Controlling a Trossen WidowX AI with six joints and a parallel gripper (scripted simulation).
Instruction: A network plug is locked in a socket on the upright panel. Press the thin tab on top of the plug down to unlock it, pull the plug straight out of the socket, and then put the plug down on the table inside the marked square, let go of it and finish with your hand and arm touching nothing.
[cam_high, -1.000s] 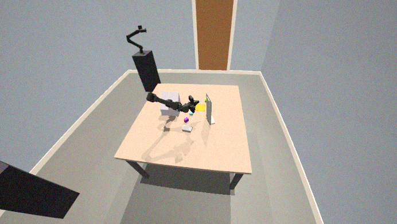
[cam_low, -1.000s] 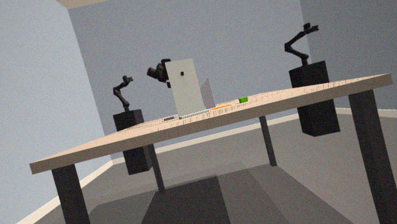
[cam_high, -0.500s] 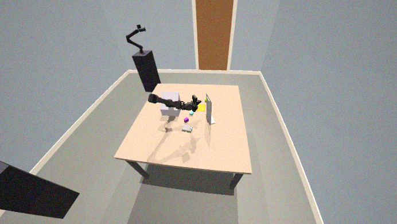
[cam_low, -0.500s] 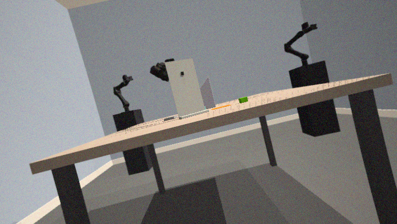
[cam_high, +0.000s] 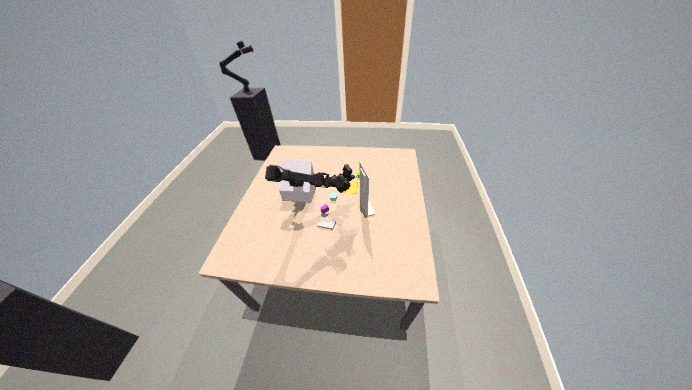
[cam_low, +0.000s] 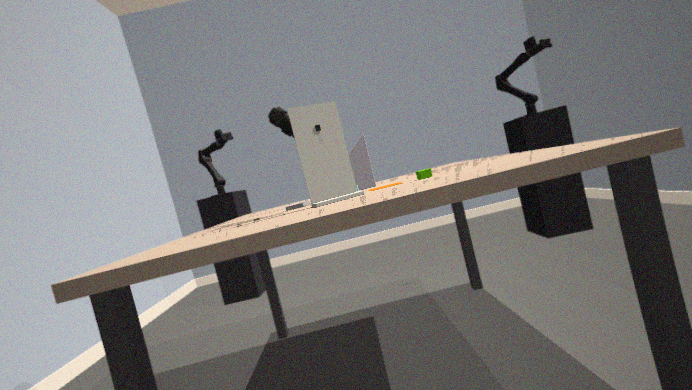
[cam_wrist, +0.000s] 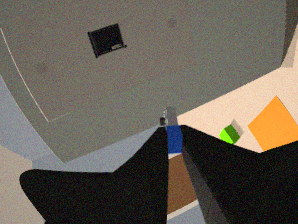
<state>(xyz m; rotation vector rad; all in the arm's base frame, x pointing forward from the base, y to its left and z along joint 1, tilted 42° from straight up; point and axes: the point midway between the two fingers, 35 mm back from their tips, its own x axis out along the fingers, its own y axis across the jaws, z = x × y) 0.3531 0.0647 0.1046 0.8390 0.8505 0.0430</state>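
The orange marked square lies 230 mm below my gripper tip, 140 mm to the left of it and 70 mm behind it. The rest, counted from my gripper tip: cyan block (220 mm below, 150 mm behind, 20 mm to the left); upright white panel (80 mm below, 70 mm ahead, 30 mm to the right); network plug (right at my gripper tip).
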